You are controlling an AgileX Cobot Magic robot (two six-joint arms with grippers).
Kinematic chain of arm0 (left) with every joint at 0, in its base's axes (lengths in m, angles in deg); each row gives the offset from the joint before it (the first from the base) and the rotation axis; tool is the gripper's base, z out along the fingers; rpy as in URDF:
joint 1: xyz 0 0 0.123 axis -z
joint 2: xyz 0 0 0 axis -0.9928 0.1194 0
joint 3: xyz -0.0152 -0.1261 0.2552 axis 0.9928 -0.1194 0
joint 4: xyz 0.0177 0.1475 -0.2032 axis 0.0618 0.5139 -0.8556
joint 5: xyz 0 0 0 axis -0.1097 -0.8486 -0.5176
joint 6: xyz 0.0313 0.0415 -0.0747 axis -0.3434 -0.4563 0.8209
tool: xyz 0 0 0 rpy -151.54 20.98 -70.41
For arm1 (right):
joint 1: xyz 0 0 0.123 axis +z
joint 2: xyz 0 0 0 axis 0.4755 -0.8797 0
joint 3: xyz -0.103 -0.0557 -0.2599 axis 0.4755 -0.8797 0
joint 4: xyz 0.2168 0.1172 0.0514 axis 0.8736 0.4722 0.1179
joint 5: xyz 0 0 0 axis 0.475 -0.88 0.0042
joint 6: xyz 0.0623 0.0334 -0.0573 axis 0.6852 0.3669 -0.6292
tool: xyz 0 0 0 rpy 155.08 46.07 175.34
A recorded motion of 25 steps. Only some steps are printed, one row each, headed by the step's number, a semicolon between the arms.
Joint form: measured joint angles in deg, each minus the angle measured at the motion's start. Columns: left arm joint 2, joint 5, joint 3, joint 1, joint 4, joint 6; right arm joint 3, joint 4, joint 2, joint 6, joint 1, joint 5.
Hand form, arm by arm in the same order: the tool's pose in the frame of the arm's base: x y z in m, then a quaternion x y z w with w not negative. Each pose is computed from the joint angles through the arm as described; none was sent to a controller.
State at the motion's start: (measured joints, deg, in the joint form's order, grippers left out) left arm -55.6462 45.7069 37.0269 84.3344 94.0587 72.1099; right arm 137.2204 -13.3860 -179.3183 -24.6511 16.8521 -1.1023
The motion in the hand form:
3: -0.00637 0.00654 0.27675 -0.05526 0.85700 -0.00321 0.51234; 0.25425 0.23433 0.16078 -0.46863 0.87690 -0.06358 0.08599
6: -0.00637 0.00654 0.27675 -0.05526 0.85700 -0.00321 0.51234; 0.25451 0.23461 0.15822 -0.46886 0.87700 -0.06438 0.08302
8: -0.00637 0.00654 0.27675 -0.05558 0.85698 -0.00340 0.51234; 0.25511 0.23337 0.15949 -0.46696 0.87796 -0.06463 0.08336
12: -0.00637 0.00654 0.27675 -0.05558 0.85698 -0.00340 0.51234; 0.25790 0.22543 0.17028 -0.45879 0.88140 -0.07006 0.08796
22: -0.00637 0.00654 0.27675 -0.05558 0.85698 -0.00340 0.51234; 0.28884 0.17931 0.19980 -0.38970 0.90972 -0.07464 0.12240
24: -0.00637 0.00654 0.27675 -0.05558 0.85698 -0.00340 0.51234; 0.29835 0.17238 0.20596 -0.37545 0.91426 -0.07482 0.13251
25: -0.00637 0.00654 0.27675 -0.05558 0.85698 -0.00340 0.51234; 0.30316 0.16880 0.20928 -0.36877 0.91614 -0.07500 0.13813
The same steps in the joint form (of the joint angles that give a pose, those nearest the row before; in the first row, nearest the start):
3: 0.00 0.00 0.00 0.00 0.00 0.00; -0.07 0.05 -1.24 0.00 0.00 0.05
6: 0.00 0.00 0.00 0.00 0.00 0.00; -0.07 0.05 -1.67 0.02 0.00 0.12
8: 0.00 0.00 0.00 0.00 0.00 0.04; -0.07 0.05 -1.46 0.03 -0.21 -0.05
12: 0.00 0.00 0.00 0.00 0.00 0.04; -0.02 -0.54 0.32 0.02 -1.30 -1.50
22: 0.00 0.00 0.00 0.00 0.00 0.04; 0.80 -1.24 4.70 -0.63 -10.45 -2.06
24: 0.00 0.00 0.00 0.00 0.00 0.04; 2.21 -1.24 4.70 -0.91 -12.30 -2.13
25: 0.00 0.00 0.00 0.00 0.00 0.04; 2.96 -1.24 4.70 -1.11 -13.23 -2.13

